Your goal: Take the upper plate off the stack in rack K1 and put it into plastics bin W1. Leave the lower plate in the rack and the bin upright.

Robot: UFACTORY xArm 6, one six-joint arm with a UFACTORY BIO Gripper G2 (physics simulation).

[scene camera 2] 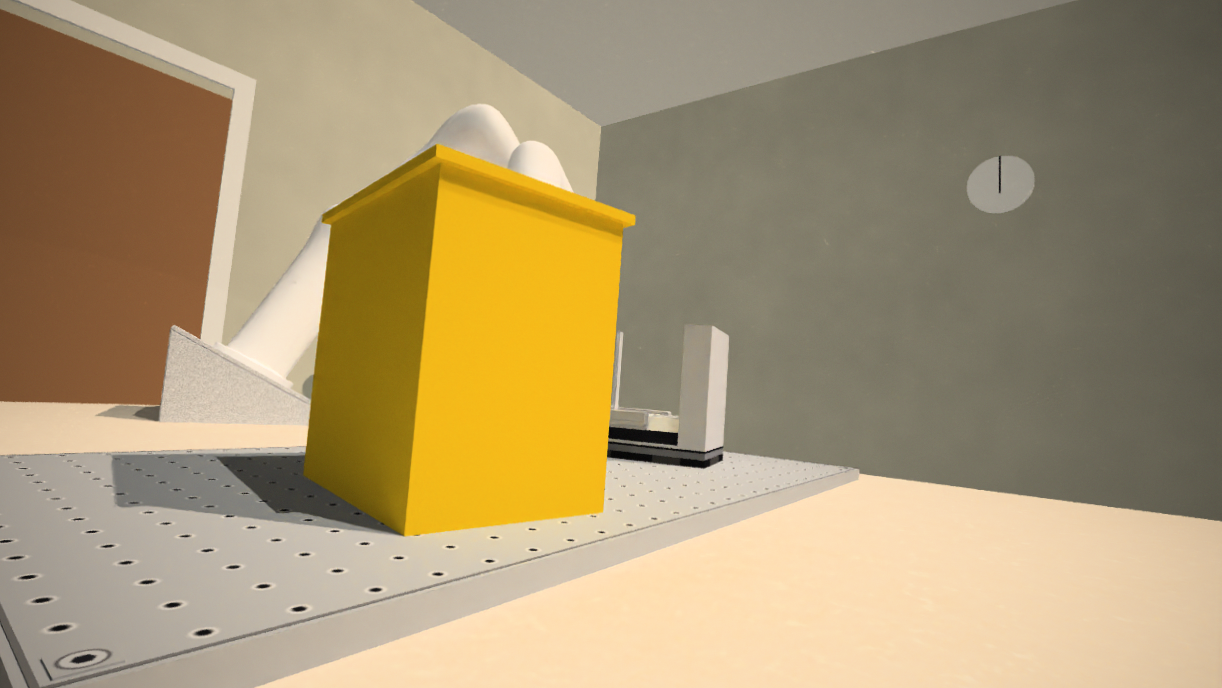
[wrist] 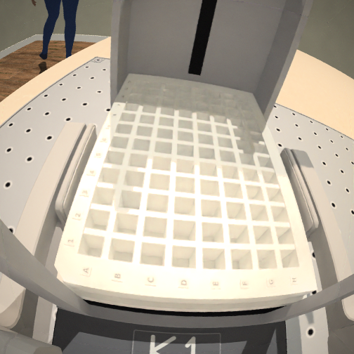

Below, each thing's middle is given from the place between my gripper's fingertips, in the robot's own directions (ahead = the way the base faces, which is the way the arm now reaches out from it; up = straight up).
My hand is right at the white well plate (wrist: 184, 204). Round my hand: yellow bin W1 (scene camera 2: 463, 376): 33 cm to the right, 5 cm above, 3 cm ahead.
